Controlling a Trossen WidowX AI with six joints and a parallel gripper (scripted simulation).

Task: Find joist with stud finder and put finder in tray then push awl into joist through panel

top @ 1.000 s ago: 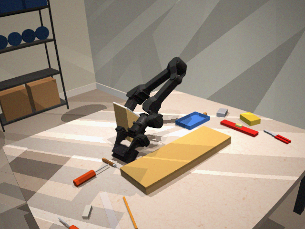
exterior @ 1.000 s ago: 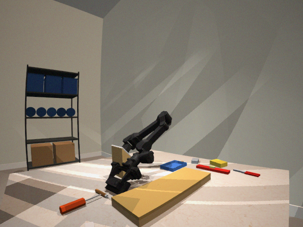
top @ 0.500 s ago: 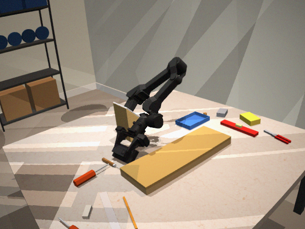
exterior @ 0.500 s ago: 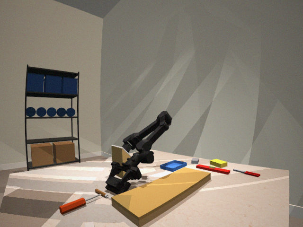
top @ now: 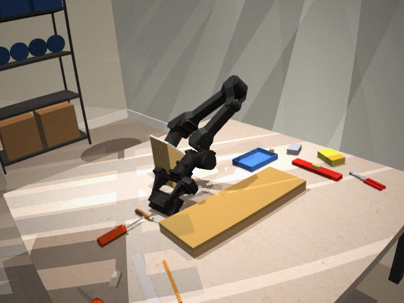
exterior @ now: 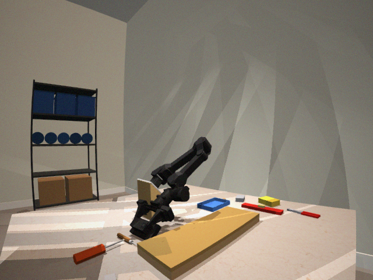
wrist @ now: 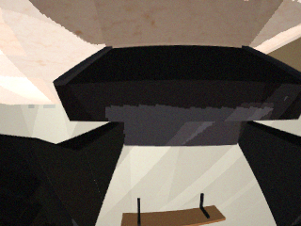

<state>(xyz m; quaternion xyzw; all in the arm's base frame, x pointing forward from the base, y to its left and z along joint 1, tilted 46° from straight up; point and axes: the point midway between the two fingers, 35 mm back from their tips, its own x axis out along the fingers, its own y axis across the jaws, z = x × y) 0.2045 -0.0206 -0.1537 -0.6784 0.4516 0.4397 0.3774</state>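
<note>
My gripper tip is 10 mm short of the stud finder and 10 mm above it. The rest, counted from my gripper tip: pencil 320 mm ahead, 120 mm to the right, 60 mm below; ruler 310 mm ahead, 190 mm to the right, 60 mm below; awl 60 mm below, 50 mm to the right, 10 mm ahead.
</note>
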